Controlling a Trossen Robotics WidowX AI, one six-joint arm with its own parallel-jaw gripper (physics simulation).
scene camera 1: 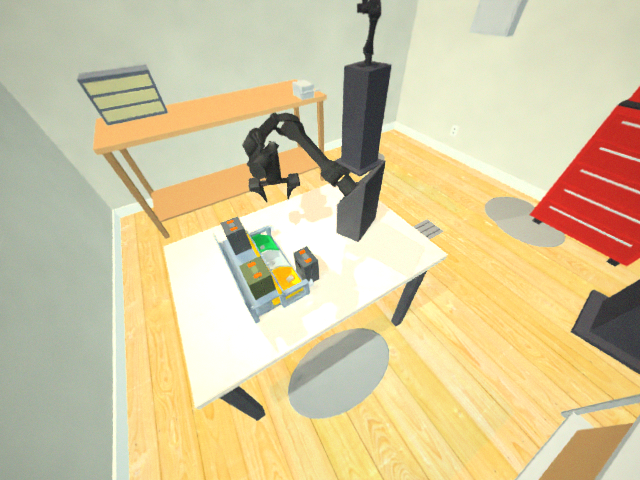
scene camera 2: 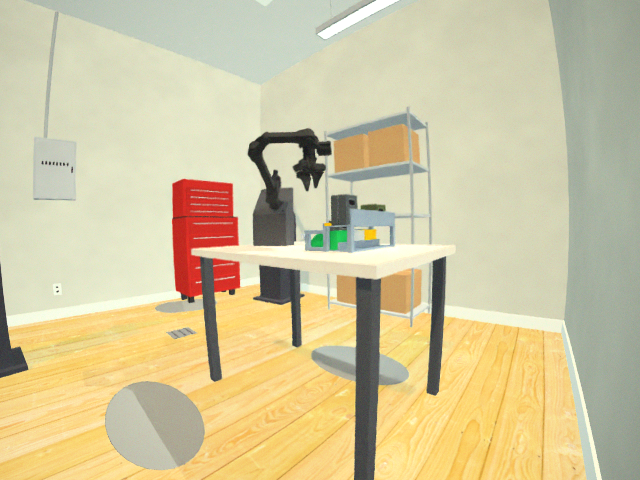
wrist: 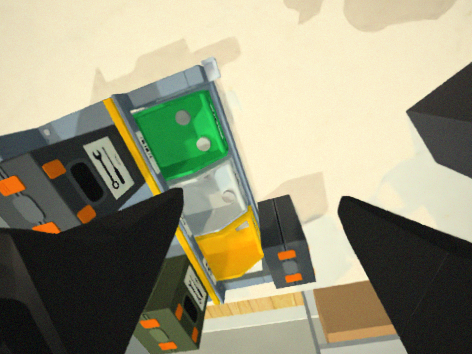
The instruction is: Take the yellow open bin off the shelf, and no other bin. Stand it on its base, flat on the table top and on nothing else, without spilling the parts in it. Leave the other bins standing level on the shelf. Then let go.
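Seen in the pictures: gripper, fingertip midpoint: [scene camera 1: 277, 200] [scene camera 2: 311, 189] [wrist: 261, 200]; arm's base, link origin: [scene camera 1: 351, 190] [scene camera 2: 276, 205].
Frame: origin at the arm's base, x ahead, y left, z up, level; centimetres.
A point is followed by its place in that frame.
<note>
The yellow open bin [scene camera 1: 285, 277] @(x 42.1, y 3.9, z -21.6 cm) [scene camera 2: 370, 234] @(x 52.1, y 6.4, z -16.7 cm) [wrist: 230, 252] @(x 46.8, y 12.3, z -20.8 cm) stands at one end of the low row in the blue-grey shelf [scene camera 1: 263, 308] @(x 56.7, y 9.8, z -21.9 cm) [scene camera 2: 372, 219] @(x 58.9, y -8.7, z -10.1 cm) [wrist: 162, 85] @(x 38.5, y -21.1, z -14.0 cm). Beside it in the row are a clear whitish bin [scene camera 1: 272, 259] @(x 41.1, y -7.6, z -21.1 cm) [wrist: 215, 202] @(x 43.9, y 0.1, z -21.6 cm) and, at the other end, a green bin [scene camera 1: 264, 241] @(x 38.2, y -18.6, z -20.1 cm) [scene camera 2: 338, 239] @(x 48.5, y -19.2, z -17.8 cm) [wrist: 175, 150] @(x 45.2, y -12.4, z -21.6 cm). Small parts show in the bins in the wrist view. My gripper [scene camera 1: 278, 198] @(x 30.8, y -11.3, z 4.3 cm) [scene camera 2: 312, 189] @(x 30.8, y -11.3, z 4.3 cm) [wrist: 261, 200] @(x 30.8, y -11.3, z 4.3 cm) is open and empty, high above the table, pointing down. In scene camera 1 it is beyond the green end of the shelf.
A dark case [scene camera 1: 307, 264] @(x 36.0, y 12.6, z -9.5 cm) [wrist: 287, 245] @(x 33.0, y 5.0, z -9.5 cm) stands on the table [scene camera 1: 206, 356] @(x 80.6, y 11.7, z -22.5 cm) [scene camera 2: 289, 261] @(x 45.0, y -46.5, z -23.6 cm) close beside the yellow bin's outer side. Another dark case [scene camera 1: 236, 236] @(x 50.8, y -12.0, z -2.7 cm) [scene camera 2: 341, 209] @(x 50.7, y -20.6, z -6.2 cm) and an olive case [scene camera 1: 256, 277] @(x 54.7, y 9.7, z -2.8 cm) [scene camera 2: 373, 207] @(x 55.7, y 1.3, z -4.4 cm) [wrist: 175, 305] @(x 49.1, y 3.3, z -3.9 cm) stand on the shelf's upper level. The arm's pedestal [scene camera 1: 359, 209] @(x 4.6, y 9.1, z -2.6 cm) [scene camera 2: 273, 224] @(x 0.8, y -3.4, z -10.7 cm) is at the table's edge.
</note>
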